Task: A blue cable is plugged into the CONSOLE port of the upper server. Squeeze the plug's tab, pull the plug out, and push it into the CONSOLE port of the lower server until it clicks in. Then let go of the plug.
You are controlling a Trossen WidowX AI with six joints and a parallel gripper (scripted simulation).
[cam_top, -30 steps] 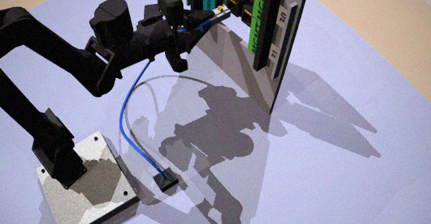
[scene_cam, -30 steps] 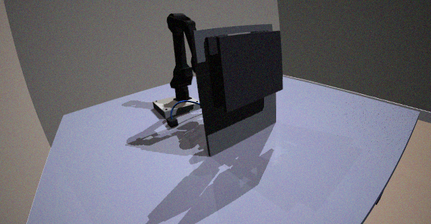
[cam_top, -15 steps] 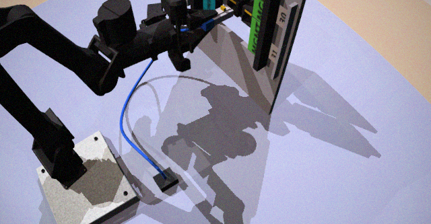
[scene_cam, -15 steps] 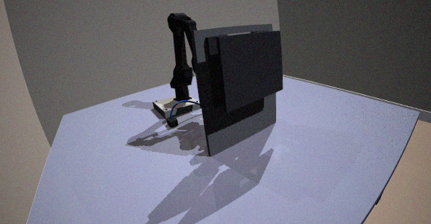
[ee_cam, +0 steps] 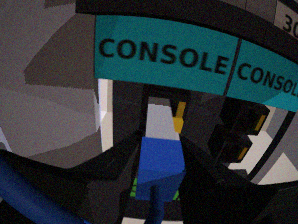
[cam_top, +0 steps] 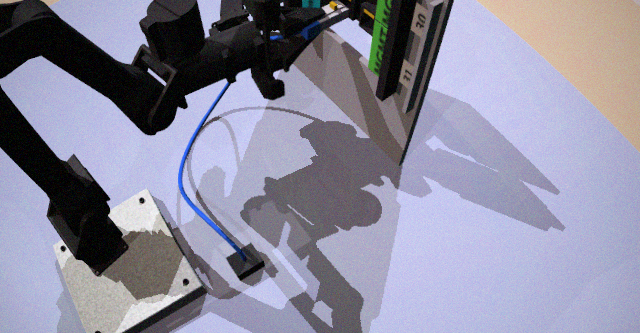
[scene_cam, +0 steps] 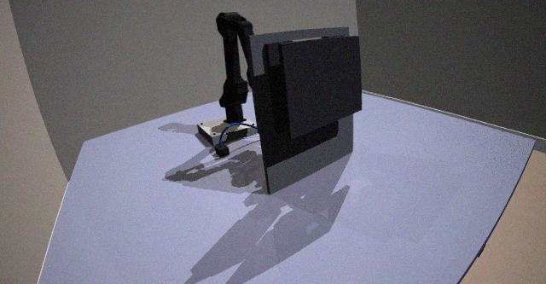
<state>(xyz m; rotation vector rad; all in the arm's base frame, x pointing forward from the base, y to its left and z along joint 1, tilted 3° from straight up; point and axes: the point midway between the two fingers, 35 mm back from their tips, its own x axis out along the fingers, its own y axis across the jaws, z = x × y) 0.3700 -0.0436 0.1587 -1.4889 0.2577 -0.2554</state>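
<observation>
Now: the blue plug right at my gripper tip. From my gripper tip the other things lie so: black anchor block 26 cm behind, 11 cm to the right, 17 cm below.
</observation>
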